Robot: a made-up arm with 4 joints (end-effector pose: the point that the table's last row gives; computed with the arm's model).
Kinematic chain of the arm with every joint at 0, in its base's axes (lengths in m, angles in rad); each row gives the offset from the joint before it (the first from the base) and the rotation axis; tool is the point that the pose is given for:
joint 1: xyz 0 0 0.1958 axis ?
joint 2: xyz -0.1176 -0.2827 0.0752 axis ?
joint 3: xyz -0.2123 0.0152 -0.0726 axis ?
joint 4: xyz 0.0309 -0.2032 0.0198 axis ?
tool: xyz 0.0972 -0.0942 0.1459
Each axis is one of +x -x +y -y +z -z.
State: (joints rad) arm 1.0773 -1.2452 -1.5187 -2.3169
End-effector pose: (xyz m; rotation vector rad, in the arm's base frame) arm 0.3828 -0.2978 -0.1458 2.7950 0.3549 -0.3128
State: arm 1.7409 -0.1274 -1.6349 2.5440
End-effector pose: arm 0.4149 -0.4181 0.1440 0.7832 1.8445 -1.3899
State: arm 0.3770 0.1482 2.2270 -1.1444
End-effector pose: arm 0.0223 -0.6345 0.1213 -1.6589 1.7430 -0.3631
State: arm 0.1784 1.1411 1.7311 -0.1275
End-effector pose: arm -0.2314 -0.6275 0.2433 -0.4376 2.8387 0.0099
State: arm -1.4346 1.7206 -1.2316 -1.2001
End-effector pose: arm -0.6034 0.0173 0.6482 0.0774 0.6568 -2.5662
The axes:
joint 1: +z
joint 2: +y
joint 3: +y
joint 4: +z

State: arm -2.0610 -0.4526 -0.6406 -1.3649
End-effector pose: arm -0.3076 0.6663 0.1522 0.5177 1.4270 2.4697
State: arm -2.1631 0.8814 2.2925 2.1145
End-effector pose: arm -0.0716 0.5004 0.2250 -2.6211 1.6726 -0.0012
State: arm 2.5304 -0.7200 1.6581 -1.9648
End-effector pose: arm 0.4245 0.3428 0.2497 -0.7406 -0.5950 0.5231
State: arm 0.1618 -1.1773 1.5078 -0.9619
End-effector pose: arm 0.0288 -0.6076 0.2008 -0.1808 0.2872 -0.7926
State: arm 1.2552 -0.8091 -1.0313 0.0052
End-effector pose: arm 0.4106 -0.5607 0.1471 1.1312 -1.5679 0.8672
